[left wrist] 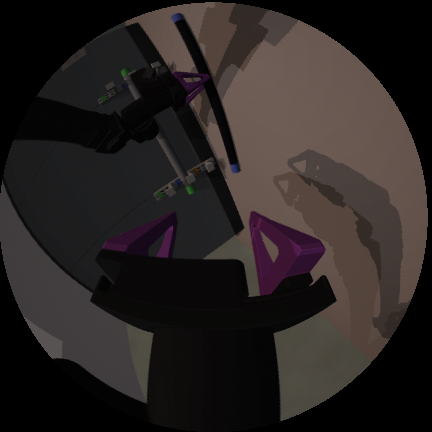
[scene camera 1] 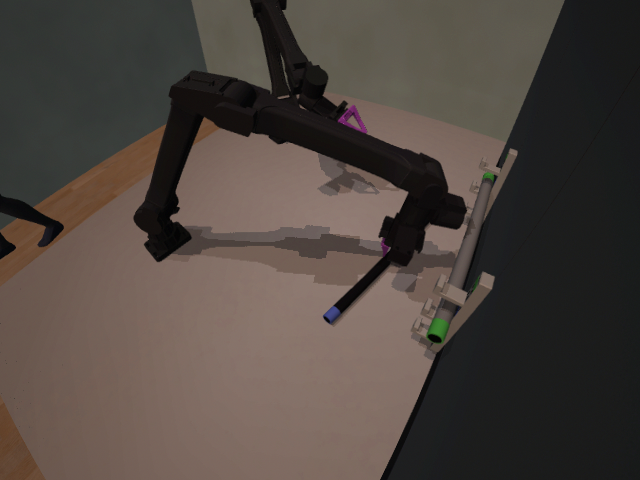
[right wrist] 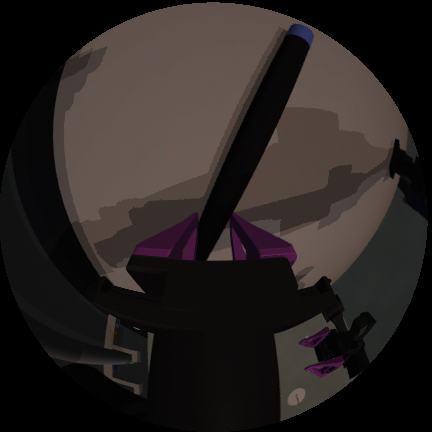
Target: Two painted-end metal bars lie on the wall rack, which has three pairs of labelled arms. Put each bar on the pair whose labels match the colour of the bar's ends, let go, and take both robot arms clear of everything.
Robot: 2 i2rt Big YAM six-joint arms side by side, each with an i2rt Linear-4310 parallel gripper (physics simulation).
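A black bar with blue ends lies low over the pale surface, off the rack. My right gripper is shut on it; scene camera 1 hides the fingertips. A grey bar with green ends lies across the wall rack. In the left wrist view it seems to rest on the middle pair, beside blue labels. My left gripper is open and empty, away from both bars and the rack.
The dark wall stands behind the rack. My right forearm crosses above the pale surface. In the left wrist view, my right gripper is close to the rack and the grey bar. A person's legs show at the left edge.
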